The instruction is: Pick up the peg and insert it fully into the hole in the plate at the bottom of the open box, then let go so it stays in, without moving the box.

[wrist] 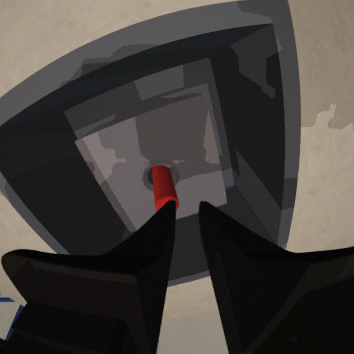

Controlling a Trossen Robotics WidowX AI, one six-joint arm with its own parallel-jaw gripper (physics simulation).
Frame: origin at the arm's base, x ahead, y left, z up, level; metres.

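Seen in the pictures: gripper, fingertip midpoint: (186, 207).
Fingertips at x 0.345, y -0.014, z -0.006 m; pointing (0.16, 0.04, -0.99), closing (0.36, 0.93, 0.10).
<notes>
Offsets run from my fingertips to a thing's top centre. "pt": to the spot under its first point. Level surfaces: height alone.
The red peg @(dx -0.009, dy -0.012, dz +0.000 m) (164, 185) stands with its lower end in the round hole of the pale plate @(dx -0.010, dy -0.013, dz -0.027 m) (115, 165) at the bottom of the dark open box @(dx -0.010, dy -0.013, dz +0.010 m) (260, 125). It leans toward the bottom of the view, and a good length of it shows above the plate. My gripper (186, 207) is slightly open, with a narrow gap between its fingertips. No peg shows in that gap. The left fingertip overlaps the right edge of the peg's top; whether they touch is unclear. The fingers hide part of the box's near side.
The box's grey rim @(pt dx -0.045, dy +0.063, dz +0.010 m) (292, 100) surrounds the plate, with dark sloping walls inside. The box stands on a beige, mottled surface @(dz -0.088 m) (325, 165). Part of a blue-edged object (15, 322) shows at the lower left.
</notes>
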